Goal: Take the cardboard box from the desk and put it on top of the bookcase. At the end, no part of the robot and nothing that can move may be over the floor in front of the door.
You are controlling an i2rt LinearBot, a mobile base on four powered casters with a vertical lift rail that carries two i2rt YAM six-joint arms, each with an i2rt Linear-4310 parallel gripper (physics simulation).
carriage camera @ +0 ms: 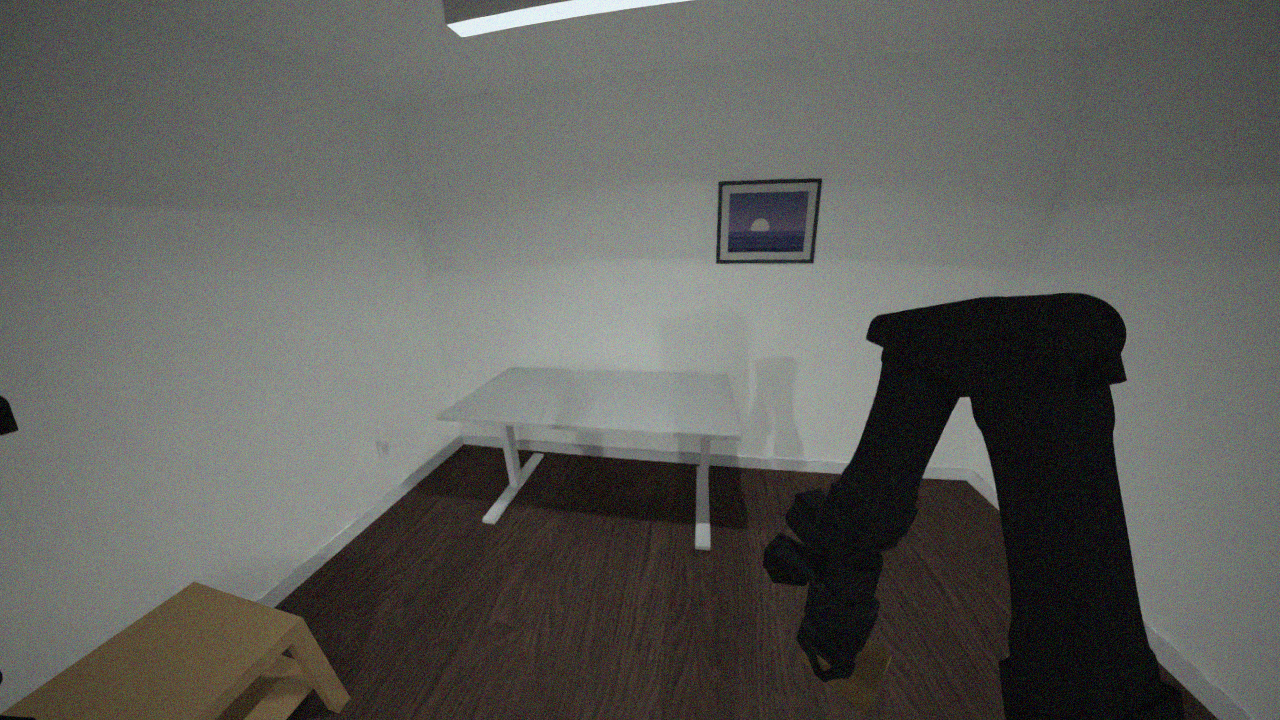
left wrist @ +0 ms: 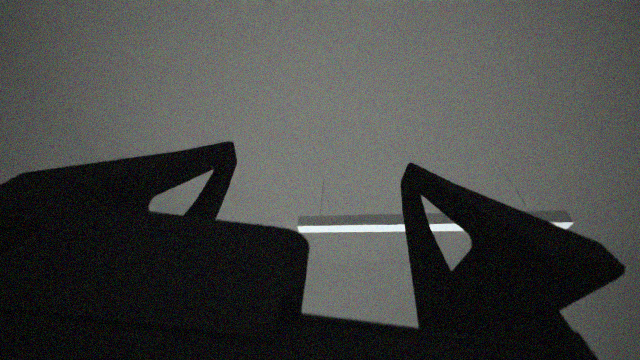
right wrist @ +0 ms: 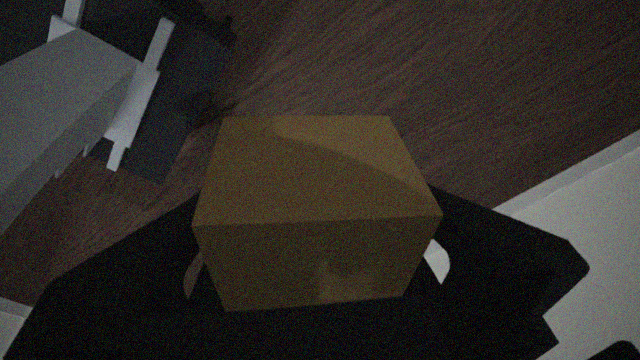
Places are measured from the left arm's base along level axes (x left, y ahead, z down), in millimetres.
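Pixels of known places: left gripper, fingertip midpoint: [left wrist: 319, 162]; right gripper, fingertip midpoint: [carriage camera: 829, 660] [right wrist: 306, 177].
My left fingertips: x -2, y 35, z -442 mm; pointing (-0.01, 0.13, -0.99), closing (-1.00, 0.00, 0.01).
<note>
Ahead of a thing's pixels: the offset from my left fingertips to its top centre. "spot": to the spot under its first point. Level surfaces: height alone.
The brown cardboard box {dx -604, dy +165, dz +529 mm} [carriage camera: 863, 682] [right wrist: 317, 172] is between the fingers of my right gripper [right wrist: 306, 177], which is shut on it. In the right wrist view floor shows beyond the box. In the carriage view the box shows partly, dim, below the black right gripper, at the lower right. The white desk {dz +822 mm} [carriage camera: 599, 398] stands away from me against the far wall, and the box is clear of it. My left gripper [left wrist: 319, 162] is open with its fingers wide apart, against the ceiling or upper wall. The bookcase and the door do not show in these views.
A light wooden table or bench {dz +1092 mm} [carriage camera: 170, 644] stands at the lower left by the left wall. A framed sunset picture [carriage camera: 768, 221] hangs on the far wall. A long lamp {spot: dx -241, dy +906, dz -535 mm} [carriage camera: 572, 10] [left wrist: 350, 228] hangs overhead. Part of the grey and white robot base [right wrist: 65, 95] shows at the left of the right wrist view.
</note>
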